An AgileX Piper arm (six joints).
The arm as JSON. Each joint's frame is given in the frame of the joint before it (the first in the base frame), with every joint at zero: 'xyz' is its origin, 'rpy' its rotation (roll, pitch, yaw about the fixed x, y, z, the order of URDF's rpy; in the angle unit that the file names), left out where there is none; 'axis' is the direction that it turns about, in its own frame. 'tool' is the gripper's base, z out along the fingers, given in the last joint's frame.
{
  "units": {
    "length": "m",
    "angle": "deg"
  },
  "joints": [
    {
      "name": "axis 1",
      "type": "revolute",
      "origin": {
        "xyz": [
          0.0,
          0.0,
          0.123
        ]
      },
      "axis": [
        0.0,
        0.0,
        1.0
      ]
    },
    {
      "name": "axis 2",
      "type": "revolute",
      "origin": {
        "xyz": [
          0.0,
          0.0,
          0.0
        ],
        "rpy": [
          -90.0,
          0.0,
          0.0
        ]
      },
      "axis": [
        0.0,
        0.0,
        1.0
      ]
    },
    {
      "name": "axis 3",
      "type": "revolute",
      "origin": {
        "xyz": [
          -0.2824,
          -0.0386,
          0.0
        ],
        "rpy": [
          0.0,
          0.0,
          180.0
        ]
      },
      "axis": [
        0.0,
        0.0,
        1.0
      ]
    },
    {
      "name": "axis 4",
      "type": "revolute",
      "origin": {
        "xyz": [
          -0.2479,
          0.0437,
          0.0
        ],
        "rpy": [
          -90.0,
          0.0,
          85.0
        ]
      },
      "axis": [
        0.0,
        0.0,
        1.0
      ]
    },
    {
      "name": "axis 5",
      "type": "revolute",
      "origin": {
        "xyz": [
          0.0,
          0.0,
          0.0
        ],
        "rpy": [
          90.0,
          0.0,
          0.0
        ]
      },
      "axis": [
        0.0,
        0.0,
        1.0
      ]
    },
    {
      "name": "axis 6",
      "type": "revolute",
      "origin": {
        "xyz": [
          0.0,
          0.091,
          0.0
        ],
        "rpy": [
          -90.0,
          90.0,
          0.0
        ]
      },
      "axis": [
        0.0,
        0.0,
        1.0
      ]
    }
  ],
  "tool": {
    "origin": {
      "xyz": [
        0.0,
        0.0,
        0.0
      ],
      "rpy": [
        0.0,
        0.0,
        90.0
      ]
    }
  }
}
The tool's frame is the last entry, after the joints.
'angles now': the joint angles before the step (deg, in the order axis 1, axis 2, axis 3, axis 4, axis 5, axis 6). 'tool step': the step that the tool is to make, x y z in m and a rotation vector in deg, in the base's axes. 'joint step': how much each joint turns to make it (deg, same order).
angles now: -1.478, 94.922, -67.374, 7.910, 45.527, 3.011
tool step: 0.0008, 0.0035, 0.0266, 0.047, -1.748, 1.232
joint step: 0.499, -1.621, -3.993, -0.004, 3.930, -0.243
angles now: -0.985, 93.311, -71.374, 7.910, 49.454, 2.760
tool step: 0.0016, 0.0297, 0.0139, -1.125, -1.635, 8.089
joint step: 4.942, -0.192, -2.786, 0.117, 1.738, -3.256
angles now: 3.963, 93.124, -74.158, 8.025, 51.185, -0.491
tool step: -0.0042, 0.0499, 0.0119, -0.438, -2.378, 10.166
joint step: 8.322, 0.002, -2.401, 0.121, 0.338, -2.046
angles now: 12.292, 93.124, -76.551, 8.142, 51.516, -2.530
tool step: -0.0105, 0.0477, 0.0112, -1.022, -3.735, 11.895
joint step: 8.016, -0.003, -2.070, 0.185, -0.714, -4.603
